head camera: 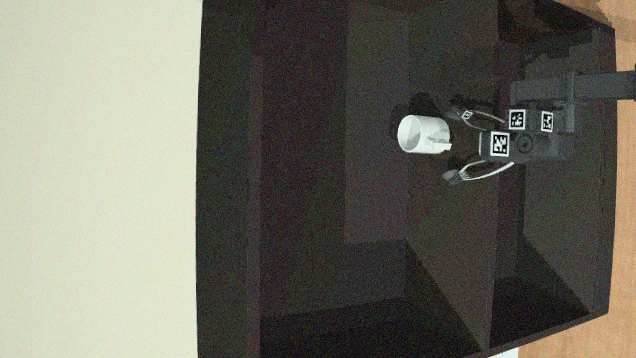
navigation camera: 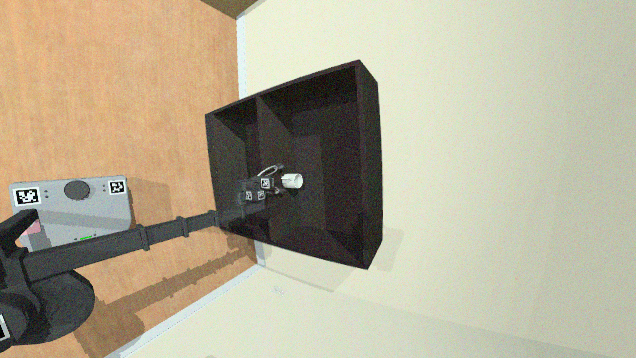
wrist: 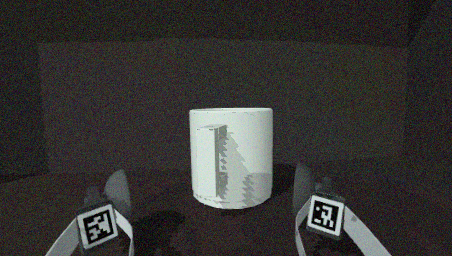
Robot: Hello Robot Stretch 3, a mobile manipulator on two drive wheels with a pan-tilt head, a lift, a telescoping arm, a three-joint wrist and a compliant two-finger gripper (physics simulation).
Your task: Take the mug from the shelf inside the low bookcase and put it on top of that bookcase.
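Frame: origin at the robot's base, x left, y ahead, z down, level; metres.
Seen in the pictures: gripper, fingertip midpoint: (head camera: 446, 144) (navigation camera: 283, 178); robot's base, link origin: (navigation camera: 77, 188).
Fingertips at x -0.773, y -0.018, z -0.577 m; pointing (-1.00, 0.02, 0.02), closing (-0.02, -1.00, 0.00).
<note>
Pixels of each thing's middle, then the offset from my fingertips to it. "spot": a spot on its surface instead. Level surfaces: height alone.
- white mug, body centre: (head camera: 426, 136) (navigation camera: 291, 180) dy -0.016, dx -0.045, dz -0.018 m
- middle shelf, surface height: dz +0.029 m
- dark low bookcase, surface spot: (head camera: 255, 200) spot: dy +0.097, dx +0.110, dz -0.471 m
- bookcase's top board, surface height: dz -0.483 m
- wooden floor, surface height: dz +0.577 m
The white mug (head camera: 424, 134) (navigation camera: 292, 181) (wrist: 240, 160) stands upright on the middle shelf (head camera: 445, 225) (navigation camera: 271, 125) inside the dark low bookcase (head camera: 255, 200) (navigation camera: 370, 175). Its handle faces my gripper and shows left of the mug's centre in the wrist view. My gripper (head camera: 453, 143) (navigation camera: 278, 179) (wrist: 212, 186) is open inside the shelf compartment, level with the mug. Its fingertips are short of the mug, one toward each side, with gaps between them and the mug. The mug's underside is hidden.
The bookcase's top board (head camera: 222, 200) lies above the compartment, and its side panels bound it. My extended arm (navigation camera: 170, 229) reaches in from the robot's base (navigation camera: 100, 205). The pale wall (head camera: 100, 175) (navigation camera: 500, 150) is behind the bookcase. The wooden floor (navigation camera: 125, 100) is in front.
</note>
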